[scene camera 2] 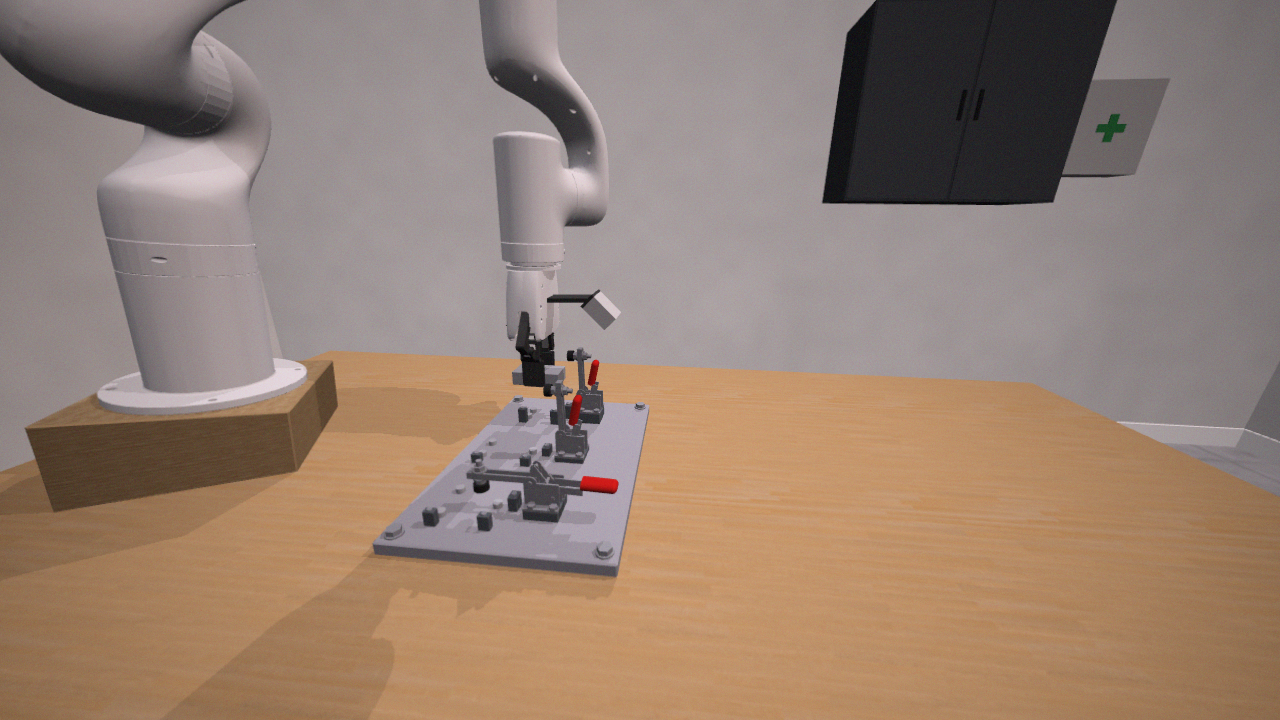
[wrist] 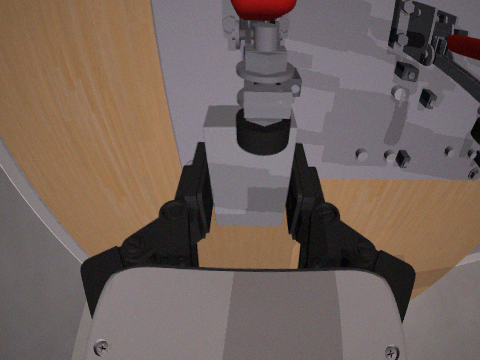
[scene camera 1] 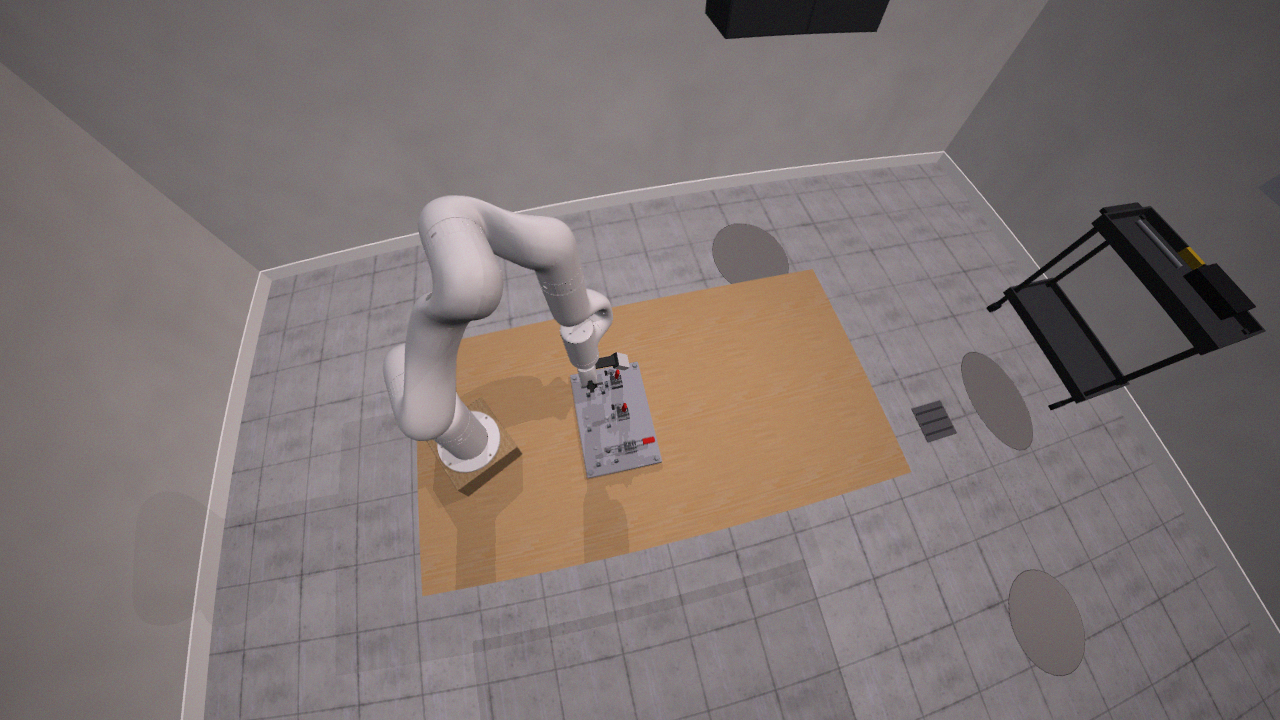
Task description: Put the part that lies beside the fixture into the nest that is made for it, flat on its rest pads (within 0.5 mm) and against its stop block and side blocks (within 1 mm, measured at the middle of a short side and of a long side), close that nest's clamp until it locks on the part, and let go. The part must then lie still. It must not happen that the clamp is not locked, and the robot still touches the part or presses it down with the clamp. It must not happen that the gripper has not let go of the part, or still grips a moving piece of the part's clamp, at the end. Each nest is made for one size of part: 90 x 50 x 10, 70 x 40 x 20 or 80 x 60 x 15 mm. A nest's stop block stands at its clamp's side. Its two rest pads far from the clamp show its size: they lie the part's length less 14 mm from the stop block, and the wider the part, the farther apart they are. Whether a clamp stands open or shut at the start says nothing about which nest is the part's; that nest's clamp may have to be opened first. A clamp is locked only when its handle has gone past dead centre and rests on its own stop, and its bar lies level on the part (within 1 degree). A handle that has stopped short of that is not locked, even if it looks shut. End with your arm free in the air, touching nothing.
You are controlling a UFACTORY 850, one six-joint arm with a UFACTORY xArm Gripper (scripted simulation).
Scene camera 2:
my gripper: 539, 380
fixture plate: 615, 445
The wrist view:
my gripper: 249, 162
grey block part: 247, 190
fixture plate: 347, 69
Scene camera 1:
my gripper: 591, 380
fixture plate: 640, 425
